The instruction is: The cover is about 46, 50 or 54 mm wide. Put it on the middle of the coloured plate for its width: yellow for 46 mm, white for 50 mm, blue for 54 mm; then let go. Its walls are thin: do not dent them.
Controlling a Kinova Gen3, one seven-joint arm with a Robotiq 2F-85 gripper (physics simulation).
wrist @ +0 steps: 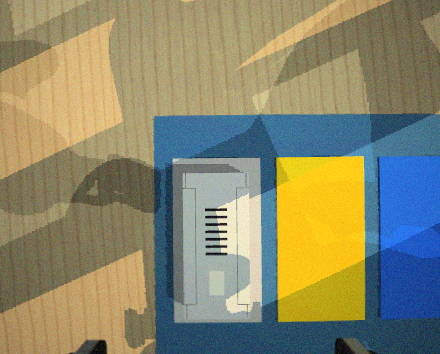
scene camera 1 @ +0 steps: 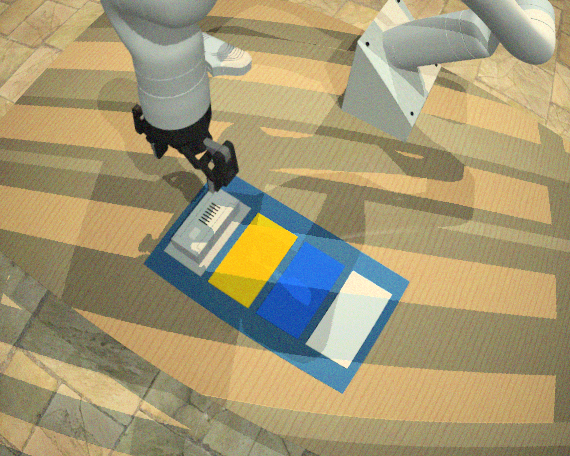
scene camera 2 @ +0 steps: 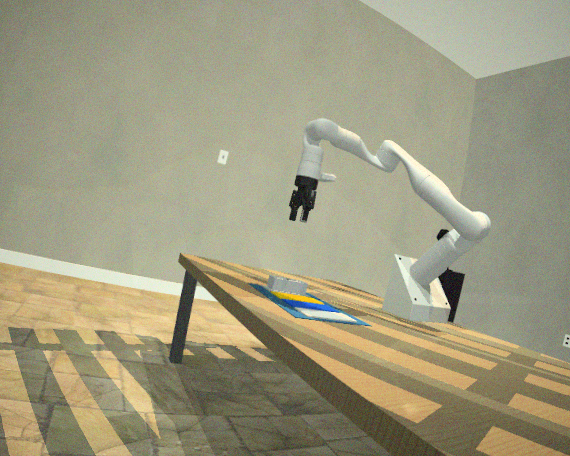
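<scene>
The grey cover (scene camera 1: 205,220) (scene camera 2: 287,285) (wrist: 215,192), with black slots and a pale square on top, sits upright on a light grey plate (wrist: 255,175). Its exact width cannot be read. In the wrist view its long sides run up and down, roughly centred between the fingers. My gripper (scene camera 1: 192,165) (scene camera 2: 298,219) (wrist: 221,347) is open and empty, high above the table, pointing down. The yellow plate (scene camera 1: 255,260) (scene camera 2: 298,298) (wrist: 320,240) lies beside the grey one, then the blue plate (scene camera 1: 300,290) (scene camera 2: 310,305) (wrist: 410,200), then the white plate (scene camera 1: 350,320) (scene camera 2: 325,314).
All the plates lie in a row on a dark blue mat (scene camera 1: 397,286) (wrist: 210,130) on the wooden table (scene camera 1: 475,350). The arm's white base (scene camera 1: 375,95) (scene camera 2: 407,295) stands beyond the mat. Sunlight and shadow bands cross the table and plates.
</scene>
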